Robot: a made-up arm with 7 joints.
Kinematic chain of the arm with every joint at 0, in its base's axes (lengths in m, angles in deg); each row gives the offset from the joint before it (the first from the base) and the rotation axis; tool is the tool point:
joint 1: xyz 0 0 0.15 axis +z
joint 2: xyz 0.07 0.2 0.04 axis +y
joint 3: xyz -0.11 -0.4 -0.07 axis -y
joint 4: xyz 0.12 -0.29 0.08 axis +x
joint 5: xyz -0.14 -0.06 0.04 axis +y
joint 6: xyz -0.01 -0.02 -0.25 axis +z
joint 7: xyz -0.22 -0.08 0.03 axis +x
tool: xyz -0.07 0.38 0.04
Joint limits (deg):
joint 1: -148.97..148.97
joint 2: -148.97..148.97
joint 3: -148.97..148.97
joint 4: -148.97..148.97
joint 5: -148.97..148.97
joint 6: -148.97..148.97
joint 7: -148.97..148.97
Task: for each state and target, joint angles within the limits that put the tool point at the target. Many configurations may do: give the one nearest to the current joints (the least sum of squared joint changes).
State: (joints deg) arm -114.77 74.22 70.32 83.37 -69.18 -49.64 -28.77
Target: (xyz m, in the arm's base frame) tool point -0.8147 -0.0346 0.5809
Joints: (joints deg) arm -114.23 79.91 72.82 95.69 -93.48 -70.83 -29.86
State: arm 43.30 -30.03 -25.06 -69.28 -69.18 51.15 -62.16
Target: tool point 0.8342 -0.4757 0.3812
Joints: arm 34.61 -32.30 -18.82 -75.22 -82.49 52.13 -59.52
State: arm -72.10 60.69 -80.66 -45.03 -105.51 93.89 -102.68
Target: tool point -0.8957 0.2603 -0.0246
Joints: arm -62.67 88.46 -100.97 -42.62 -92.91 90.62 -93.43
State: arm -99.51 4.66 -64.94 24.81 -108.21 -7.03 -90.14
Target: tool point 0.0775 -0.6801 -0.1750
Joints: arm -45.70 -13.91 -51.14 24.34 -111.43 -21.83 -74.73
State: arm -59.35 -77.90 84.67 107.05 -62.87 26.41 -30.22
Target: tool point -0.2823 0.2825 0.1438
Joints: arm -67.75 -63.59 76.88 111.33 -84.24 22.18 -44.99
